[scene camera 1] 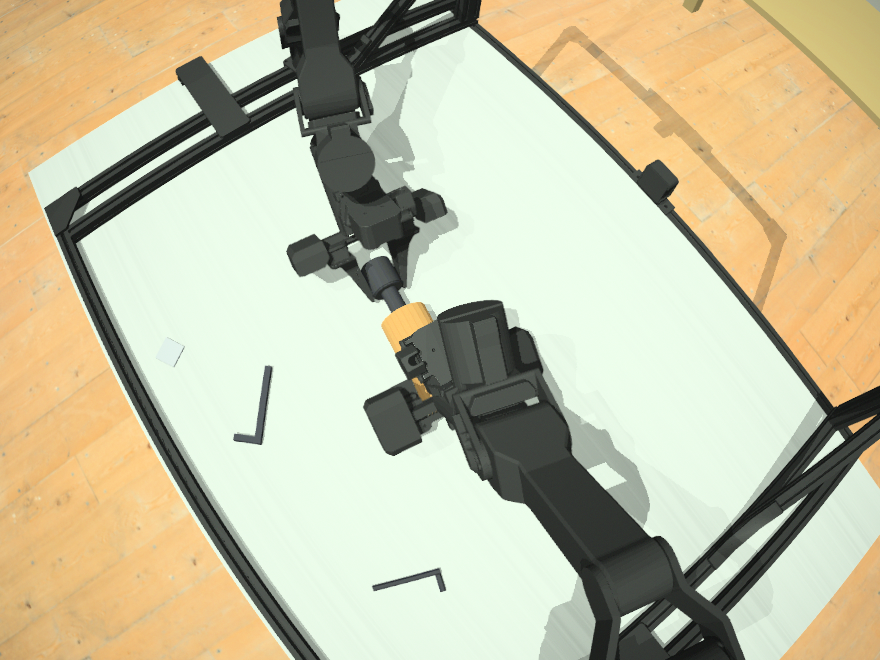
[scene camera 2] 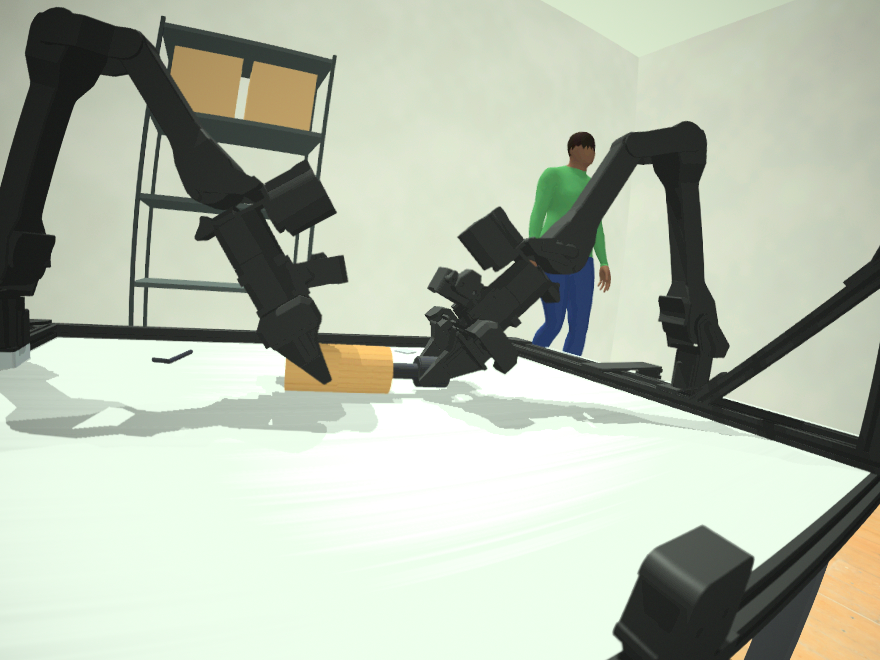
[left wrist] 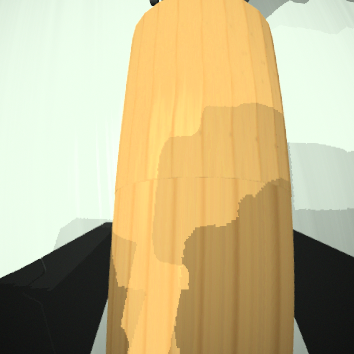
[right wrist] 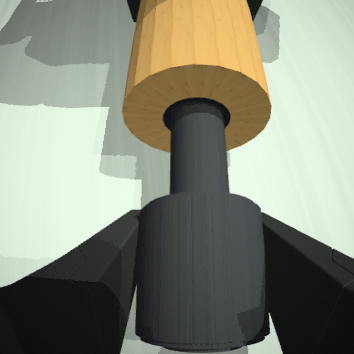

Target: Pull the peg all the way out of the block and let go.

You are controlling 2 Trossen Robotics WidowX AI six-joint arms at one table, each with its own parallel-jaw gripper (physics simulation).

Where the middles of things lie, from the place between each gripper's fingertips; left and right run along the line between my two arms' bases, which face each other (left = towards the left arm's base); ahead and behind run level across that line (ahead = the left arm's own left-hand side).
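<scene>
From my right hand, the dark peg [scene camera 1: 379,273] is 1 cm above it, 2 cm to the left of it and 1 cm behind it, while the wooden block [scene camera 2: 353,368] is 1 cm above that hand, 10 cm to the left of it and 1 cm behind it.
As for my left hand, the block is 1 cm above it and 1 cm to the right of it, and the peg is 1 cm above it, 9 cm to the right of it and 1 cm ahead of it.
</scene>
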